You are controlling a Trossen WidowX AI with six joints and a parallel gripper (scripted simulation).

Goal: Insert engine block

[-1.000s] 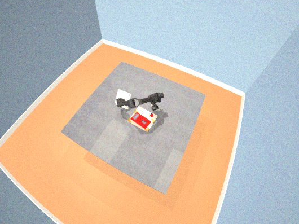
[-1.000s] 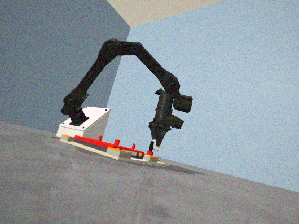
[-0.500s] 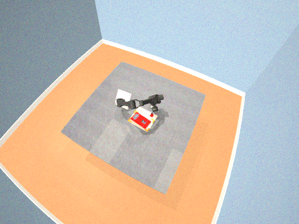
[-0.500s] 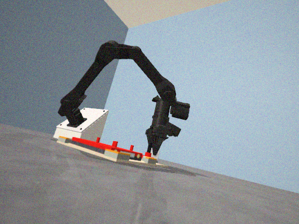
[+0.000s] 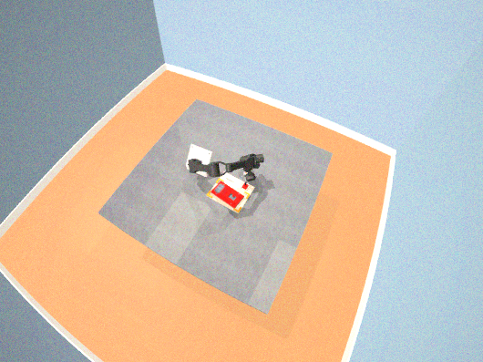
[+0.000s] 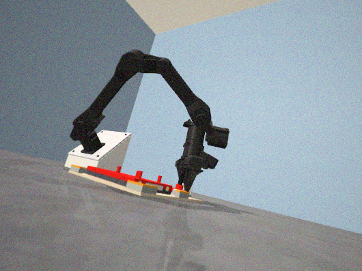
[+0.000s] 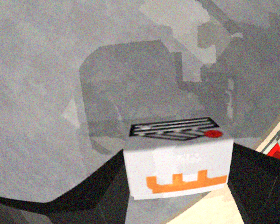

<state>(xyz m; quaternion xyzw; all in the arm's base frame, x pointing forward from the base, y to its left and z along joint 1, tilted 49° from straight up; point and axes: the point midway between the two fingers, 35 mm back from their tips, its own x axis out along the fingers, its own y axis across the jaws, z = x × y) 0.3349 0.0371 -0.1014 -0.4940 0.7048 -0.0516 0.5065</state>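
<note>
Right now my gripper tip is right at the engine block. Also, from my gripper tip: cream base plate: 4 cm behind, 18 cm to the right.
</note>
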